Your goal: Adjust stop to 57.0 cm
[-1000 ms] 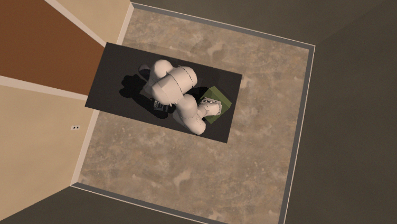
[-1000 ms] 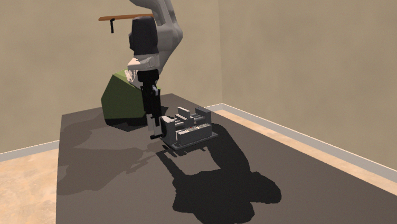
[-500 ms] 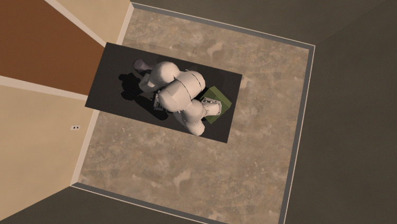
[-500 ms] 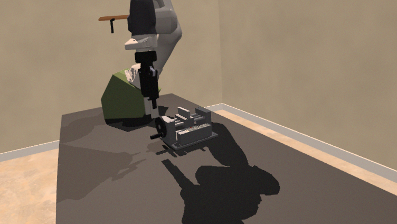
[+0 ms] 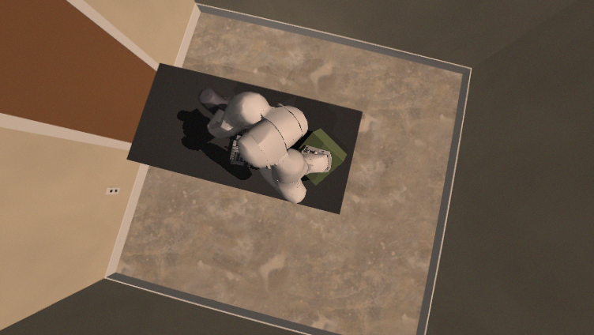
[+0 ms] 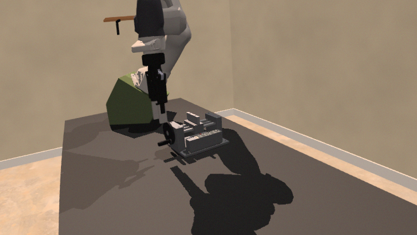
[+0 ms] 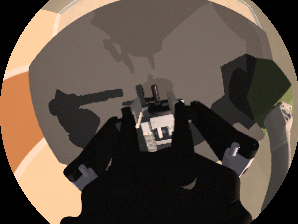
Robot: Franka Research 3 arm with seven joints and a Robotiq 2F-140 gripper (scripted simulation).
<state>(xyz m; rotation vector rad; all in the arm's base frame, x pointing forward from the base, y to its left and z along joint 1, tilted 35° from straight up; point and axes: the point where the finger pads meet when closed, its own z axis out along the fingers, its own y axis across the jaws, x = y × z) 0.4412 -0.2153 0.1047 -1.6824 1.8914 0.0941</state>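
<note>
Now: the handwheel 11 cm below my hand, 2 cm to the left of it and 1 cm behind it. From my hand the other things lie so: grey stop fixture (14 cm to the left, 8 cm below, 1 cm behind).
</note>
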